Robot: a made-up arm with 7 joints.
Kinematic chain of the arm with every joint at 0, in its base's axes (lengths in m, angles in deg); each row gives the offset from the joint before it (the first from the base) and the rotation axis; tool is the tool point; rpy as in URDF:
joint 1: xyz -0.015 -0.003 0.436 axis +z
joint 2: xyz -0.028 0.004 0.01 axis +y
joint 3: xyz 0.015 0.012 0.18 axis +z
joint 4: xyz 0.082 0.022 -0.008 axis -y
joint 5: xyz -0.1 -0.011 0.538 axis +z
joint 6: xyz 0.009 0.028 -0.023 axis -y
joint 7: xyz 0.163 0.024 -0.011 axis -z
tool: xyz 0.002 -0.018 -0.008 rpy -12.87 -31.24 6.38
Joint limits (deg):
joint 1: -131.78..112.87
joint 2: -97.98..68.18
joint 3: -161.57..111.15
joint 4: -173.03..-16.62
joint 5: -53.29..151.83
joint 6: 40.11..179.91
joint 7: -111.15..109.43
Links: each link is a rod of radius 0.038 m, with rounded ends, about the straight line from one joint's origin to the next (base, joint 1, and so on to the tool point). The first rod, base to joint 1, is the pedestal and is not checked.
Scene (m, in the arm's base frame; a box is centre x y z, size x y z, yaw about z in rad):
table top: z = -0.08
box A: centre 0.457 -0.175 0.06 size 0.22 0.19 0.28 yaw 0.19
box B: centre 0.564 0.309 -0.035 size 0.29 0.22 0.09 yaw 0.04
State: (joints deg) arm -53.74 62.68 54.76 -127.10 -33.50 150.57 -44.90
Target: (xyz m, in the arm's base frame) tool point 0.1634 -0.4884 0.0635
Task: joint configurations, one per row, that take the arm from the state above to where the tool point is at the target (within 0.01 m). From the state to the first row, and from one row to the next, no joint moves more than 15 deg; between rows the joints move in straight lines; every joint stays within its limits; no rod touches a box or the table.
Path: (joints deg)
1: -59.66 56.94 62.41 -117.08 -37.46 152.53 -30.00
2: -65.58 51.21 70.06 -107.06 -41.42 154.49 -15.09
3: -71.51 45.47 77.70 -97.04 -45.37 156.45 -0.19
4: -77.43 39.73 85.35 -87.02 -49.33 158.41 14.72
5: -83.35 33.99 93.00 -76.99 -53.29 160.37 29.62
6: -85.32 36.41 80.90 -80.12 -46.43 157.62 16.41
7: -87.30 38.82 68.79 -83.24 -39.58 154.87 3.19
8: -89.27 41.23 56.69 -86.37 -32.72 152.11 -10.02
9: -91.24 43.64 44.58 -89.49 -25.86 149.36 -23.24
10: -93.22 46.05 32.48 -92.62 -19.01 146.61 -36.45
11: -95.19 48.47 20.38 -95.74 -12.15 143.86 -49.67
12: -94.66 43.44 15.62 -108.49 -17.70 154.75 -47.27
13: -94.14 38.42 10.87 -121.24 -23.25 165.65 -44.86
14: -93.61 33.40 6.11 -133.99 -28.80 176.54 -42.46

